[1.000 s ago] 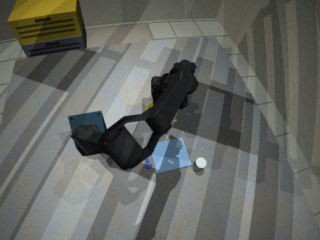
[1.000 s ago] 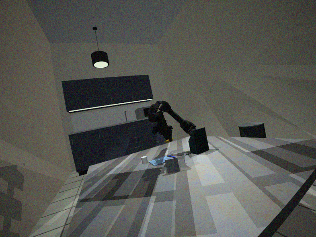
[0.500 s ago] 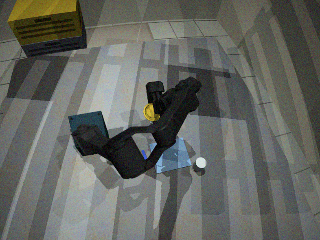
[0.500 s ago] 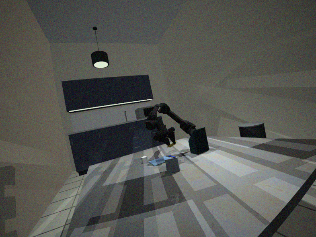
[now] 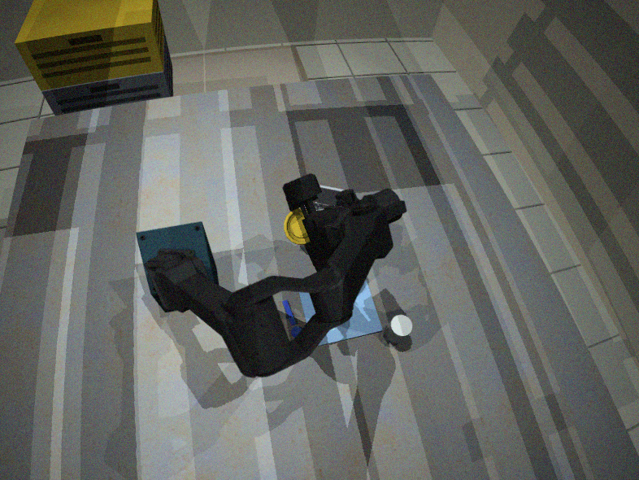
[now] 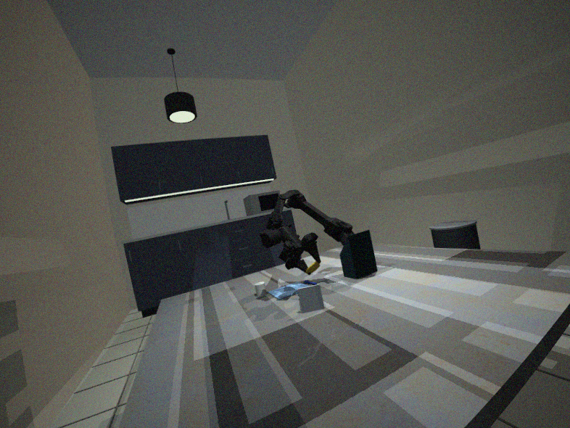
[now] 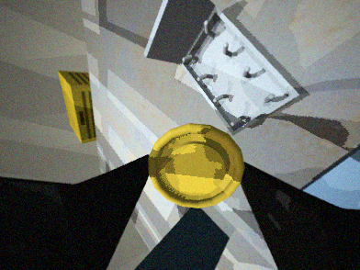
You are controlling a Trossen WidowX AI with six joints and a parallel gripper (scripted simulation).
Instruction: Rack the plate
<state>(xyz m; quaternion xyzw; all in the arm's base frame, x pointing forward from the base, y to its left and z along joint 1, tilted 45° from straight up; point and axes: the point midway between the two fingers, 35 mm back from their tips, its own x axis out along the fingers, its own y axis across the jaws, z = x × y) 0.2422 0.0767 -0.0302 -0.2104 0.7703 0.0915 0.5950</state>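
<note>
Now: the dish rack 8 cm below my gripper tip, 6 cm ahead of it and 5 cm to the left of it. From my gripper tip the other things lie so: light blue mat (15 cm to the right, 10 cm below, 8 cm ahead); then blue spoon (17 cm to the right, 10 cm below, 2 cm behind); then yellow plate (1 cm above).
</note>
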